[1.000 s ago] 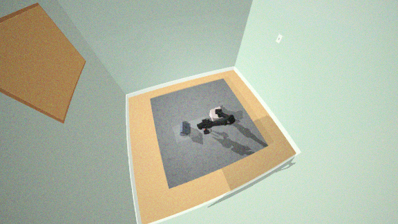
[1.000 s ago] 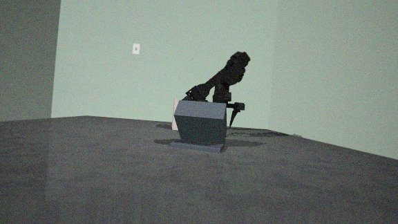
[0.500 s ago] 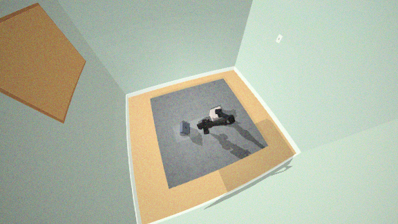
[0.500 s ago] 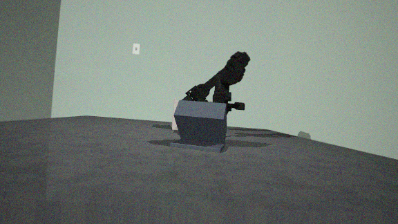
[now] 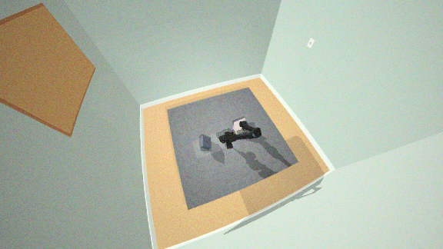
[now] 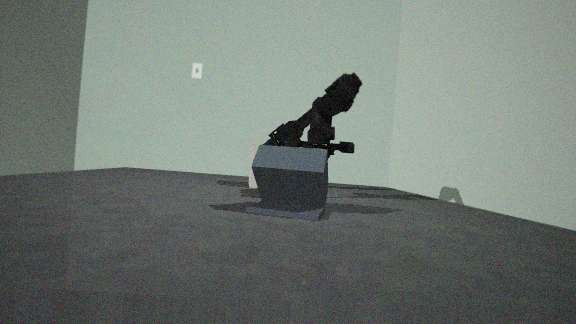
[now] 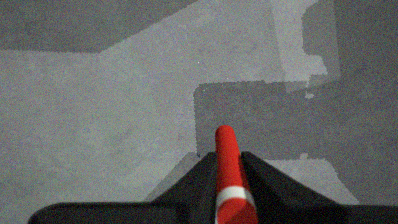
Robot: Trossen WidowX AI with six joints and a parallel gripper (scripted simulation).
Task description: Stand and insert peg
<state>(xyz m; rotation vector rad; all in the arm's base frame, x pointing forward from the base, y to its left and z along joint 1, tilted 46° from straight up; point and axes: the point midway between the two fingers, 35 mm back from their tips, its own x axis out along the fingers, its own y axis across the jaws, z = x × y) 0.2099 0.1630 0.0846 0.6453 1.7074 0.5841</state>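
Now: gripper tip 250 mm short of the sloped panel, 60 mm to the left of it and 10 mm below it. The rest, counted from my gripper tip: thin base plate 260 mm ahead, 70 mm to the right, 50 mm below; red peg 20 mm above.
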